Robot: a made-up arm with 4 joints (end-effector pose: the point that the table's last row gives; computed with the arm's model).
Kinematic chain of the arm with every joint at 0, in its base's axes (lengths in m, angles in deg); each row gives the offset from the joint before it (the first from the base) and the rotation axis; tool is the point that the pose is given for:
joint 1: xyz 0 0 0.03 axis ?
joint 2: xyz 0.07 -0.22 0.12 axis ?
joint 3: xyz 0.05 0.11 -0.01 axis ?
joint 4: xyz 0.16 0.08 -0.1 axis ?
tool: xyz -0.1 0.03 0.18
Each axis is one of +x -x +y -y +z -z.
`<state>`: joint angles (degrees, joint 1 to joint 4).
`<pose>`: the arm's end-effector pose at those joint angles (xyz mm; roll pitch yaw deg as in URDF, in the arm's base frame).
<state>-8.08 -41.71 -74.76 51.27</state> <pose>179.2 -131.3 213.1 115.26 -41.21 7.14</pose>
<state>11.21 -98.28 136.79 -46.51</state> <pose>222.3 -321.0 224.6 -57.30 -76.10 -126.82</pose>
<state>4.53 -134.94 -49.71 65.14</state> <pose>36.2 -176.5 258.5 -71.55 -44.88 -175.47</pose>
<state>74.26 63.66 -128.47 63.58</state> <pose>58.4 -11.7 -42.8 -85.08 14.07 62.78</pose>
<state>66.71 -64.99 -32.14 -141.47</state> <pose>243.4 -79.9 250.4 -29.64 -21.00 -63.07</pose>
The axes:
joint 1: +x
joint 2: +y
joint 3: -x
joint 4: +x

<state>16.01 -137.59 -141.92 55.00</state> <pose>31.2 -150.6 237.1 -4.32 -40.41 -165.86</pose>
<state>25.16 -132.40 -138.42 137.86</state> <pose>-83.8 16.6 179.8 61.42 -41.94 -155.03</pose>
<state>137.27 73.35 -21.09 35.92</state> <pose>148.1 79.1 -81.9 164.24 -44.73 66.21</pose>
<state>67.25 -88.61 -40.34 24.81</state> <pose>4.3 -265.8 -4.9 154.57 -22.74 -88.49</pose>
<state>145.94 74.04 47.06 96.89</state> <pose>102.5 196.2 -120.6 161.96 -52.80 62.95</pose>
